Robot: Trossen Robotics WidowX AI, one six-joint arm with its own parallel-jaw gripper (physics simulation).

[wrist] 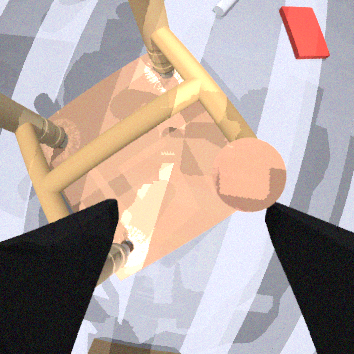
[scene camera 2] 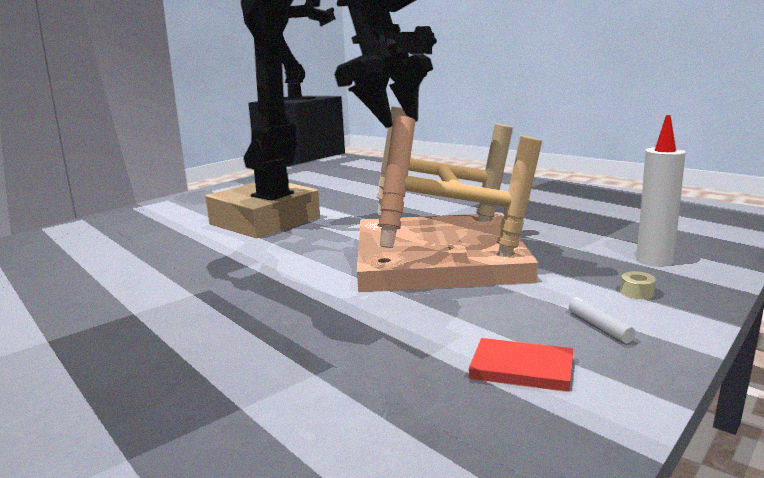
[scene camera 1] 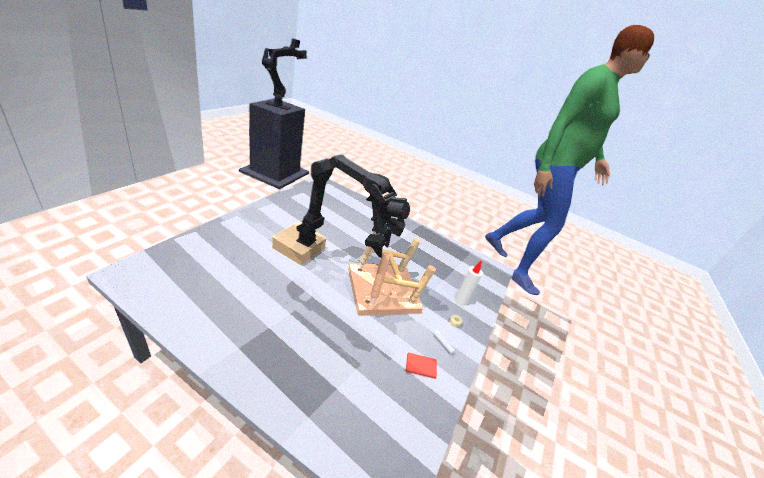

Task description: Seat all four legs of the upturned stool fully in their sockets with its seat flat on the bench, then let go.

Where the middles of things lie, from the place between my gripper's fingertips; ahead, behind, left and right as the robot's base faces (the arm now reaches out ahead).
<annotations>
Right now the stool leg (scene camera 2: 392,205) is 30 mm ahead of my hand, 60 mm to the right of it and 70 mm below it. The rest, counted from my hand: small ring (scene camera 2: 638,285): 350 mm ahead, 60 mm to the left, 210 mm below; white stick (scene camera 2: 618,329): 330 mm ahead, 70 mm to the right, 210 mm below; glue bottle (scene camera 2: 664,165): 340 mm ahead, 200 mm to the left, 110 mm below.
</annotations>
